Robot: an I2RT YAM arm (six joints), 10 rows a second.
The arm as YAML. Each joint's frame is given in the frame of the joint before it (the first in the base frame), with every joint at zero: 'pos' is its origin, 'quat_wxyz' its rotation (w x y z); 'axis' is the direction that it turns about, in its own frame. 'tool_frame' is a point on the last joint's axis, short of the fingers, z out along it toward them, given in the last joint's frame.
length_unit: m
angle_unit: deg
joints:
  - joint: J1
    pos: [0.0, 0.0, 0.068]
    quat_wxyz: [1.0, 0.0, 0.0, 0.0]
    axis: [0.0, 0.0, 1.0]
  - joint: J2
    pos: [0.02, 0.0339, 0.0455]
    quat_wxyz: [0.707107, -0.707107, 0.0, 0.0]
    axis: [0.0, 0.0, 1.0]
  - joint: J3
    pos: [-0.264, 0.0, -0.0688]
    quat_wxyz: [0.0, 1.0, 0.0, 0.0]
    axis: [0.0, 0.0, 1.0]
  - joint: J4
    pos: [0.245, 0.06, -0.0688]
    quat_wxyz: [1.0, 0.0, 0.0, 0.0]
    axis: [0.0, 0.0, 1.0]
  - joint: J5
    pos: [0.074, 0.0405, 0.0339]
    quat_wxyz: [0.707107, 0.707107, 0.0, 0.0]
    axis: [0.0, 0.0, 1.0]
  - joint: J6
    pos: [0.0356, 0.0, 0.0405]
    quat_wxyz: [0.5, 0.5, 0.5, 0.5]
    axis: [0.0, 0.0, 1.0]
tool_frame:
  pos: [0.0, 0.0, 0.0]
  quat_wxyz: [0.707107, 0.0, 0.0, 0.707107]
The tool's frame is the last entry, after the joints.
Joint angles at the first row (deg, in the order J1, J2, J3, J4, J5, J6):
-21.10 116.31 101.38 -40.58 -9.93 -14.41
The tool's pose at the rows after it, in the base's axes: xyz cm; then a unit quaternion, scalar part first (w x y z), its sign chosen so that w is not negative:
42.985, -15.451, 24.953, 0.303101, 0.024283, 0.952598, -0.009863
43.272, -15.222, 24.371, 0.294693, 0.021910, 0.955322, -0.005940
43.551, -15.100, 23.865, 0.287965, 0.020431, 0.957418, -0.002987
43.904, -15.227, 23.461, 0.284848, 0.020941, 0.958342, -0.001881
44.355, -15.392, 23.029, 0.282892, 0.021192, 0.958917, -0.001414
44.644, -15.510, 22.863, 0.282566, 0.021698, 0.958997, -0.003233
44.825, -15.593, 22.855, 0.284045, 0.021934, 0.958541, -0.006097
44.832, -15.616, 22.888, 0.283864, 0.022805, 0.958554, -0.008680
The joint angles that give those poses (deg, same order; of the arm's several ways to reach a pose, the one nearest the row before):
-20.53 117.89 102.54 -40.58 -9.85 -14.59
-20.14 118.80 102.85 -41.04 -9.85 -14.59
-19.88 119.72 103.28 -41.41 -9.85 -14.59
-19.88 120.84 104.16 -41.56 -9.85 -14.57
-19.88 122.17 105.30 -41.60 -9.82 -14.57
-19.88 122.96 106.15 -41.65 -9.61 -14.57
-19.88 123.35 106.69 -41.54 -9.34 -14.59
-19.88 123.35 106.76 -41.54 -9.04 -14.57

